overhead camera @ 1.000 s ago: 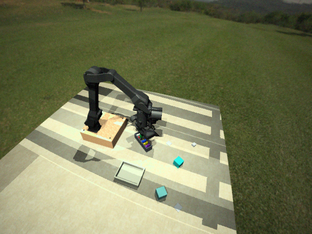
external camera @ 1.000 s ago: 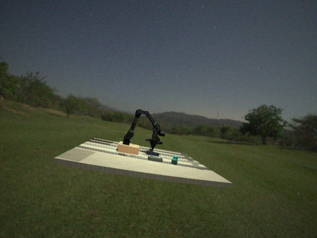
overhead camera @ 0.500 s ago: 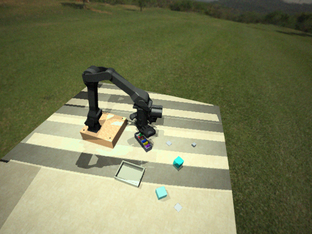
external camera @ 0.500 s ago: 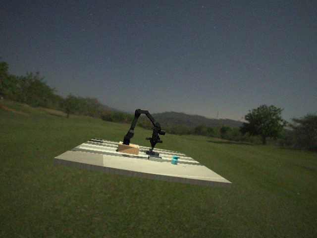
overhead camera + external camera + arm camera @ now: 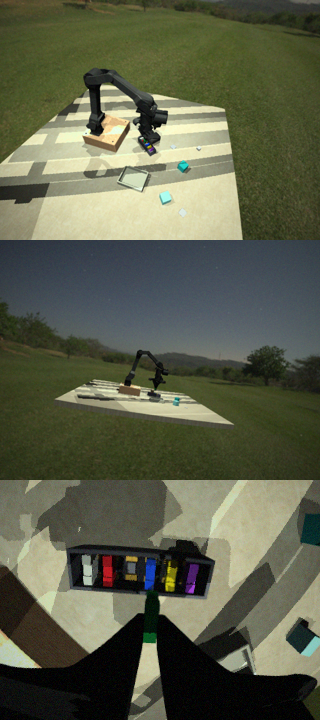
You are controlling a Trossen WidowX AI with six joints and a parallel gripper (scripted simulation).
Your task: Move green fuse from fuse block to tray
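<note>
The tray lies 1 cm behind my gripper tip, 20 cm to the right of it and 9 cm below it. From my gripper tip the other things lie so: green fuse 1 cm below.
</note>
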